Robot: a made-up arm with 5 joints. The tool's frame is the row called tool.
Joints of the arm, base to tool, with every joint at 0 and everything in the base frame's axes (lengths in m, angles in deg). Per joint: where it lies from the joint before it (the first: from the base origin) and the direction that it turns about. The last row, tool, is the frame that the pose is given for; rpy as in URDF.
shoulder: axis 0 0 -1 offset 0.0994 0 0.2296
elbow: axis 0 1 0 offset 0.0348 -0.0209 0.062
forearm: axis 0 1 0 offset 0.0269 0 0.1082
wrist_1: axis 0 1 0 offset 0.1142 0 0.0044
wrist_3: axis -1 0 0 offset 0.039 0.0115 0
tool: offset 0 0 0 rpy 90 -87.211 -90
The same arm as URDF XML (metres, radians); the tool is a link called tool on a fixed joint. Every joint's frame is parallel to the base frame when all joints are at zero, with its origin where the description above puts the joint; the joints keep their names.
<robot name="arm">
  <link name="base_link"/>
  <link name="link1"/>
  <link name="link2"/>
  <link name="link3"/>
  <link name="link4"/>
  <link name="link5"/>
  <link name="tool"/>
  <joint name="shoulder" type="continuous">
    <parent link="base_link"/>
    <child link="link1"/>
    <origin xyz="0.0994 0 0.2296" rpy="0 0 0"/>
    <axis xyz="0 0 -1"/>
  </joint>
  <joint name="elbow" type="continuous">
    <parent link="link1"/>
    <child link="link2"/>
    <origin xyz="0.0348 -0.0209 0.062" rpy="0 0 0"/>
    <axis xyz="0 1 0"/>
  </joint>
  <joint name="forearm" type="continuous">
    <parent link="link2"/>
    <child link="link3"/>
    <origin xyz="0.0269 0 0.1082" rpy="0 0 0"/>
    <axis xyz="0 1 0"/>
  </joint>
  <joint name="wrist_1" type="continuous">
    <parent link="link3"/>
    <child link="link4"/>
    <origin xyz="0.1142 0 0.0044" rpy="0 0 0"/>
    <axis xyz="0 1 0"/>
  </joint>
  <joint name="wrist_3" type="continuous">
    <parent link="link4"/>
    <child link="link5"/>
    <origin xyz="0.039 0.0115 0" rpy="0 0 0"/>
    <axis xyz="-1 0 0"/>
  </joint>
  <joint name="tool_fixed" type="fixed">
    <parent link="link5"/>
    <child link="tool"/>
    <origin xyz="0 0 0" rpy="1.5708 -1.5221 -1.5708"/>
  </joint>
</robot>

